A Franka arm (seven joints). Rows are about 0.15 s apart.
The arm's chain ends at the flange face. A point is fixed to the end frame.
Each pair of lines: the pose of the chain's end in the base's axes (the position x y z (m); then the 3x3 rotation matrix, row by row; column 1 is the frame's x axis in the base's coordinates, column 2 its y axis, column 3 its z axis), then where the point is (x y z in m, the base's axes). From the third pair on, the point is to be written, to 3 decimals.
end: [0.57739 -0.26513 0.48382], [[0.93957 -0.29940 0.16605], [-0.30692 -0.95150 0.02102], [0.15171 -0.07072 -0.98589]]
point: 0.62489 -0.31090 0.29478
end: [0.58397 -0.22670 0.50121], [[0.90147 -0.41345 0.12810], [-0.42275 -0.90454 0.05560], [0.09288 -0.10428 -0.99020]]
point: 0.61812 -0.26726 0.30814
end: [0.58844 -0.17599 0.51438], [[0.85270 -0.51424 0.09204], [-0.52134 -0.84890 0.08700], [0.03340 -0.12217 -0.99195]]
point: 0.610 -0.211 0.318
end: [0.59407 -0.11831 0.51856], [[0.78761 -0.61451 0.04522], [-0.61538 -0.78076 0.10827], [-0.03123 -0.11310 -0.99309]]
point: 0.600 -0.149 0.321
